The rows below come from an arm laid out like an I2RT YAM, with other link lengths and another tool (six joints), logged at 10 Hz.
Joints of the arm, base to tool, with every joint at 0 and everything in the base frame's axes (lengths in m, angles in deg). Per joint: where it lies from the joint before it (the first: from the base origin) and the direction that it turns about. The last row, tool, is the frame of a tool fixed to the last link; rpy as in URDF.
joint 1: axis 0 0 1 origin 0.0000 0.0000 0.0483
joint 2: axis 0 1 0 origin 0.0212 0.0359 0.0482
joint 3: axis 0 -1 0 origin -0.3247 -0.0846 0.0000
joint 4: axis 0 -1 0 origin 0.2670 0.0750 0.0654
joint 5: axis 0 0 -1 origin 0.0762 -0.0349 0.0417
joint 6: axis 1 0 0 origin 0.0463 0.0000 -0.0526
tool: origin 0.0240 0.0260 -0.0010 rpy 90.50 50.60 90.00
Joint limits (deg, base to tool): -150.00..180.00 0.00..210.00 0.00..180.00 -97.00..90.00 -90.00..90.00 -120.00..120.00
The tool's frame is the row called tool.
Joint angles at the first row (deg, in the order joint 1, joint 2, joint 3, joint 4, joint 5, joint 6):
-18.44, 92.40, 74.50, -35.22, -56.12, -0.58
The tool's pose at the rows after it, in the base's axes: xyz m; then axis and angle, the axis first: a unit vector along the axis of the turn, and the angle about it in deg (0 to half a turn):
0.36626, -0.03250, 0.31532, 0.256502, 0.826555, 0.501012, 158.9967
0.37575, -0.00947, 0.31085, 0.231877, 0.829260, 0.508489, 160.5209
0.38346, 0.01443, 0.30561, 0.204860, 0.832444, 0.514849, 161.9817
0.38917, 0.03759, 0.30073, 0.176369, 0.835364, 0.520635, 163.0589
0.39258, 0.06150, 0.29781, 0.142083, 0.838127, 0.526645, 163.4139
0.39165, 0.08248, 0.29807, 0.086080, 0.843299, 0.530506, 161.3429
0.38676, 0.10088, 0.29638, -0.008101, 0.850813, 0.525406, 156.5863
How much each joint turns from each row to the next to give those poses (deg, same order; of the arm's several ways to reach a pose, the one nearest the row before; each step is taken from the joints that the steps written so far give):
3.30, 0.90, 0.00, 1.83, 0.00, 1.20
3.85, 1.16, 0.00, 2.45, 0.00, 1.36
3.80, 1.22, 0.00, 2.30, 0.00, 0.83
3.55, 1.14, 0.00, 2.29, -0.02, 0.41
3.54, 0.85, 0.02, 2.56, 0.02, -0.06
3.05, 0.17, -0.02, 2.56, 0.02, -3.17
2.76, 0.00, 0.00, 1.55, 0.03, -9.14

